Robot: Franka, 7 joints.
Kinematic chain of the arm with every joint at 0, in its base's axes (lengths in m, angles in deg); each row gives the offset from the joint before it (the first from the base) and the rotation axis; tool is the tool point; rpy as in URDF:
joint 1: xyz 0 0 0.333 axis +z
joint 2: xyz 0 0 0 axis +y
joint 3: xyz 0 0 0.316 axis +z
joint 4: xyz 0.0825 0 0 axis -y
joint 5: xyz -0.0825 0 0.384 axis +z
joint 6: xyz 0 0 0 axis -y
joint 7: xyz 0.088 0 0 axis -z
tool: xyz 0 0 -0.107 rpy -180 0 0
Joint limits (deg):
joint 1: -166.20..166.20
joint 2: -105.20..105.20
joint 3: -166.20..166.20
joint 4: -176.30..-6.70
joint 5: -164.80..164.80
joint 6: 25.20..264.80
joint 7: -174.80..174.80
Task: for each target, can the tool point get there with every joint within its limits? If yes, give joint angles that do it. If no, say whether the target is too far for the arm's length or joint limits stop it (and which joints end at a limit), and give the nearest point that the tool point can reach.
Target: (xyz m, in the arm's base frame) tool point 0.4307 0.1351 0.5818
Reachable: yes | joints 127.59 47.61 -122.71 -123.14 -11.65 110.58 -80.88
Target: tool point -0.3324 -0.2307 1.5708
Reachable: no: too far | nearest point -0.2190 -0.1520 1.1484 | short by 0.444 m
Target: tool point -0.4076 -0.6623 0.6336
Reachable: yes | joints -100.22 78.95 -106.45 -35.80 -83.83 110.27 -128.46
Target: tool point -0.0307 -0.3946 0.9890
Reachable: yes | joints -67.88 33.60 -111.20 -44.30 -0.18 232.22 23.76
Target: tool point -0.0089 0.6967 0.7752
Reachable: yes | joints 116.81 81.86 -138.84 -55.24 -54.83 140.98 -98.29
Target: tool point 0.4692 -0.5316 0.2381
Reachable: yes | joints -62.70 41.09 18.74 -98.42 21.32 167.18 84.23
